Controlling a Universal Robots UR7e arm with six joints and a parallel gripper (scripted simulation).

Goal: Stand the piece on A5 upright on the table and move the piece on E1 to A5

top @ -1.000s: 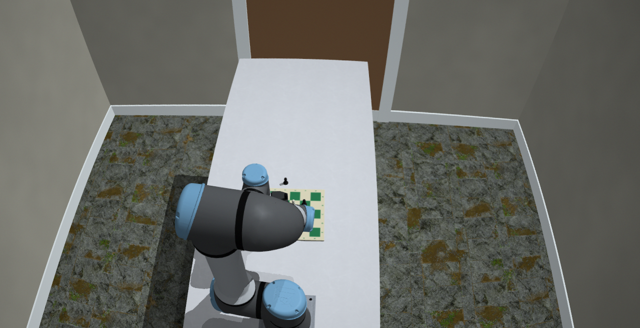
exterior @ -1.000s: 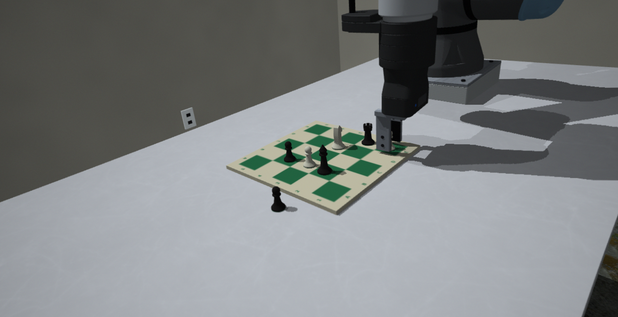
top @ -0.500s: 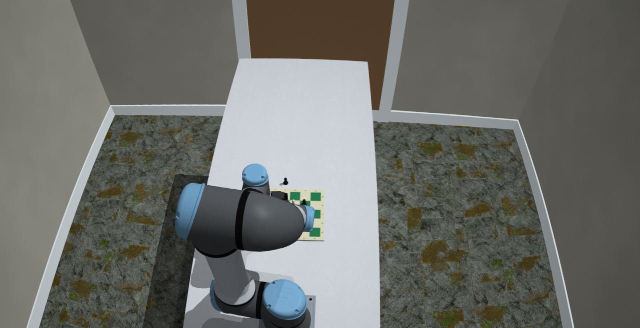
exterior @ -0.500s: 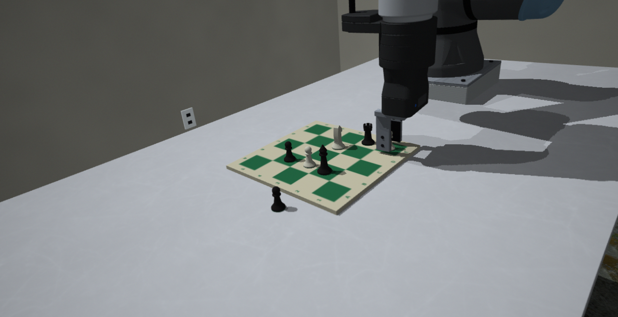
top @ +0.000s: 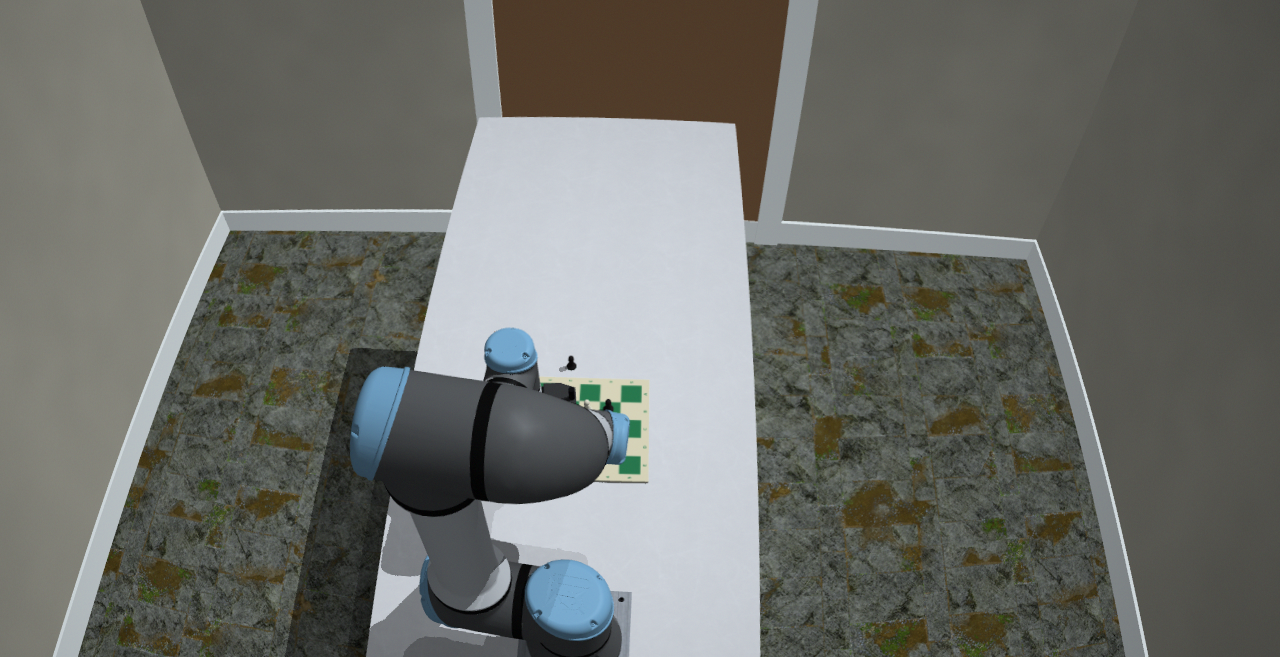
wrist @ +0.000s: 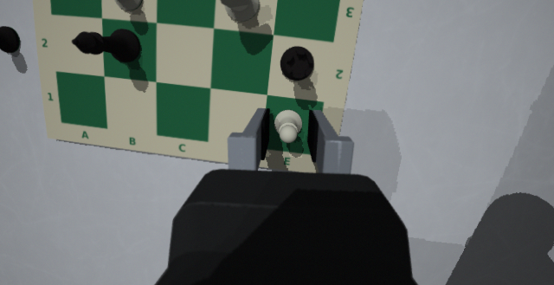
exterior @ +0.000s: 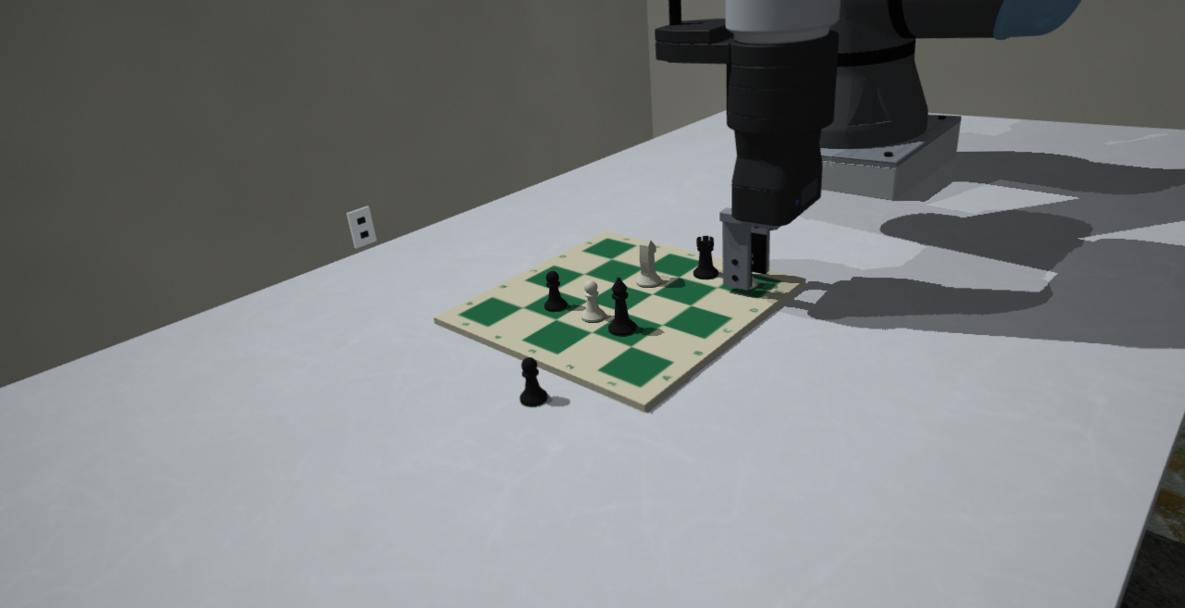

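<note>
Right now the white knight is 5 cm ahead of my hand, 7 cm to the right of it and 1 cm below it. Round my hand: chessboard: 8 cm ahead, 6 cm to the right, 3 cm below.
</note>
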